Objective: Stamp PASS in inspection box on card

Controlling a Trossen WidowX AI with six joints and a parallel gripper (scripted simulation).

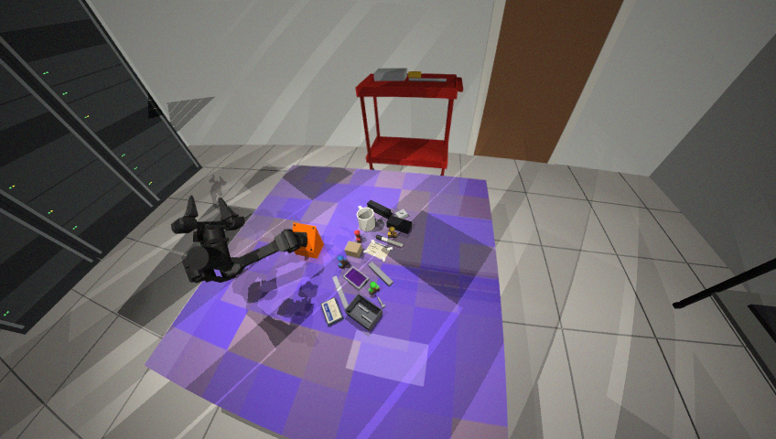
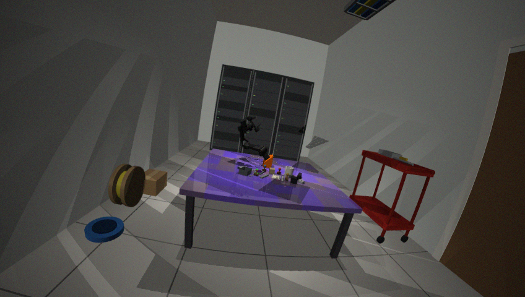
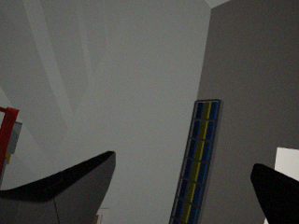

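My gripper tip is 46 cm short of the green-knobbed stamp and 45 cm above it. Also, from my gripper tip: blue-knobbed stamp 45 cm below, 30 cm ahead, 10 cm to the left; then blue-and-white box 45 cm below, 32 cm ahead, 11 cm to the right; then tan block 44 cm below, 33 cm ahead, 16 cm to the left.
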